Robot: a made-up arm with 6 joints.
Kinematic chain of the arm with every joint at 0, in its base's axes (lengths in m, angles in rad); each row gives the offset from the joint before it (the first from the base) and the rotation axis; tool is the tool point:
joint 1: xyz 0 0 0.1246 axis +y
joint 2: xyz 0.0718 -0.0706 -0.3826 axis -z
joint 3: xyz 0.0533 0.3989 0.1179 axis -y
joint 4: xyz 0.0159 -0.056 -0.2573 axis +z
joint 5: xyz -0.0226 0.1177 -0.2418 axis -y
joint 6: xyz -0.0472 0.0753 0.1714 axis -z
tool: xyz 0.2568 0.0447 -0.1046
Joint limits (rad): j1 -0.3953..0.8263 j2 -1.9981..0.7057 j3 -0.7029..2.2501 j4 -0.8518..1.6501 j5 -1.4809..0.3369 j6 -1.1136..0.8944
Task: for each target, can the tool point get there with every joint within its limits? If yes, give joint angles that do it. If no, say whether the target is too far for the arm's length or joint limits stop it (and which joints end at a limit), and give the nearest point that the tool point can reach.
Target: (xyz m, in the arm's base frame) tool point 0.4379 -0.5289 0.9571
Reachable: no: joint limits stop it (at a limit: joint 1, joint 2, joint 4) | nearest point 0.5364 -0.1295 0.6411 | short by 0.519 m
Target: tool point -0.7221 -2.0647 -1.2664
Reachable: no: too far | nearest point -0.3576 -0.7633 -0.5642 | short by 1.523 m
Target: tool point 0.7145 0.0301 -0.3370
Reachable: yes | joints 0.1740 0.3724 1.0488 -0.4739 -0.4721 0.5136
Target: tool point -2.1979 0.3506 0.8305
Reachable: no: too far | nearest point -1.0233 0.1284 0.3044 | short by 1.306 m
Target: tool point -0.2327 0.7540 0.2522
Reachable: yes | joints 0.0538 -1.0434 1.8431 -0.3581 -1.2121 -0.7112
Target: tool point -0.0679 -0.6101 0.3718
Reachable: no: joint limits stop it (at a limit: joint 1, joint 3, joint 5) | nearest point -0.3895 -0.6211 0.0838 | short by 0.432 m
